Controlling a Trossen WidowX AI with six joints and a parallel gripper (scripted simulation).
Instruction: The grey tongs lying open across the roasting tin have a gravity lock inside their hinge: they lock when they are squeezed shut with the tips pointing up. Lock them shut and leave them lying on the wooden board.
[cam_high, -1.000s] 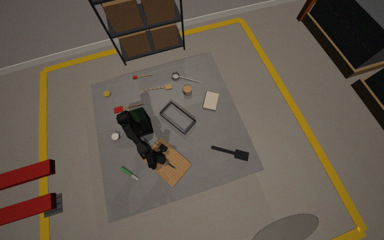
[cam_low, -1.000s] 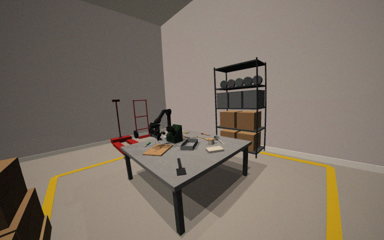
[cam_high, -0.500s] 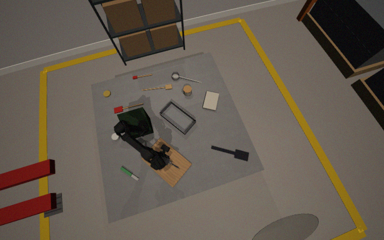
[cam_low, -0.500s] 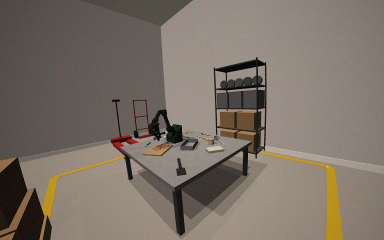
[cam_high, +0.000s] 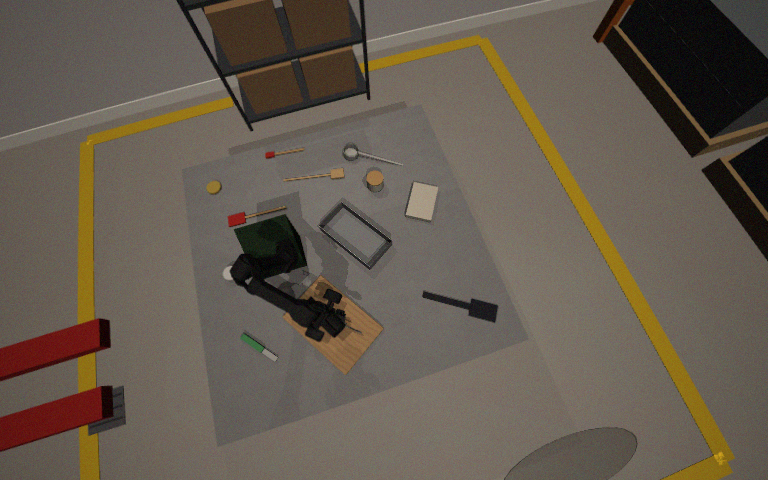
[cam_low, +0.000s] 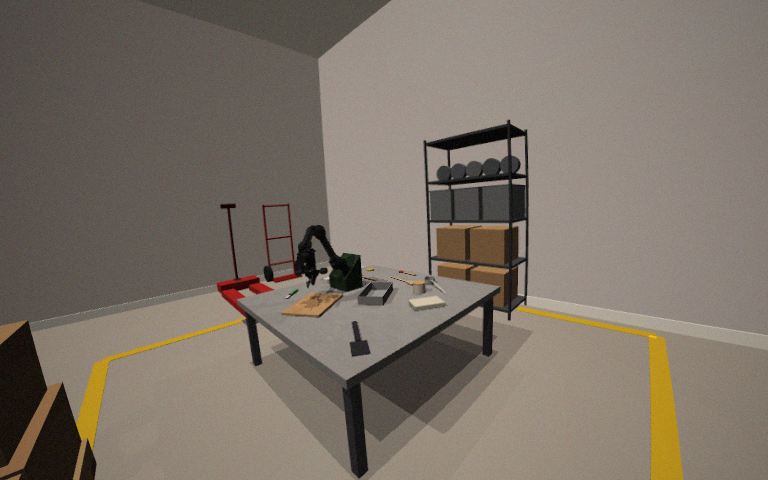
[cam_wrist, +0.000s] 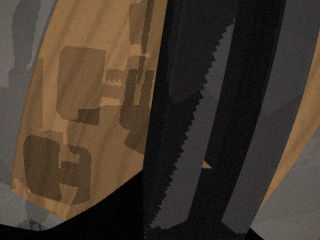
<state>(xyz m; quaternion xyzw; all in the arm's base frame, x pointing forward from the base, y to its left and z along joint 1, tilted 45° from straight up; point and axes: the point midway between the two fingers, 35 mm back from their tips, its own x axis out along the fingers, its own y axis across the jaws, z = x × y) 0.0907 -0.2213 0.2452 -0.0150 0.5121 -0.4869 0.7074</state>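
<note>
Right now the wooden board is 12 cm below my gripper tip. From my gripper tip the other things lie so: roasting tin: 21 cm ahead, 34 cm to the left, 10 cm below; then white disc: 37 cm behind, 34 cm to the left, 11 cm below; then black spatula: 55 cm ahead, 11 cm to the right, 12 cm below.
</note>
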